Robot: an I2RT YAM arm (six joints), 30 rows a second.
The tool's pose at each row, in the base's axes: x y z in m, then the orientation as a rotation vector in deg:
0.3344 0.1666 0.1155 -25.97 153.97 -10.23
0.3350 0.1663 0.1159 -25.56 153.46 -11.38
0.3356 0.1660 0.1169 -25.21 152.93 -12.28
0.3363 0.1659 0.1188 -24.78 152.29 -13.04
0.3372 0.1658 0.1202 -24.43 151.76 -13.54
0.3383 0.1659 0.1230 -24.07 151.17 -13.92
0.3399 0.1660 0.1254 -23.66 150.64 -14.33
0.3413 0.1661 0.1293 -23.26 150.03 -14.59
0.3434 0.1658 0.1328 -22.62 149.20 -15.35
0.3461 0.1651 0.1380 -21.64 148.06 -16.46
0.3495 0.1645 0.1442 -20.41 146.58 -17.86
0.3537 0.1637 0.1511 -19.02 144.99 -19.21
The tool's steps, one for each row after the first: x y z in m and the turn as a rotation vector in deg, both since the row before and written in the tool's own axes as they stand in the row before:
-0.0006 -0.0005 -0.0001 0.95 -0.33 0.08
-0.0008 -0.0007 -0.0006 0.77 -0.38 0.08
-0.0013 -0.0007 -0.0014 0.72 -0.52 0.15
-0.0013 -0.0006 -0.0008 0.51 -0.45 0.14
-0.0021 -0.0008 -0.0020 0.44 -0.53 0.17
-0.0024 -0.0009 -0.0014 0.46 -0.47 0.20
-0.0028 -0.0012 -0.0028 0.37 -0.57 0.22
-0.0032 -0.0017 -0.0020 0.81 -0.70 0.29
-0.0043 -0.0026 -0.0031 1.18 -0.94 0.46
-0.0055 -0.0030 -0.0034 1.51 -1.21 0.58
-0.0065 -0.0035 -0.0034 1.54 -1.31 0.71

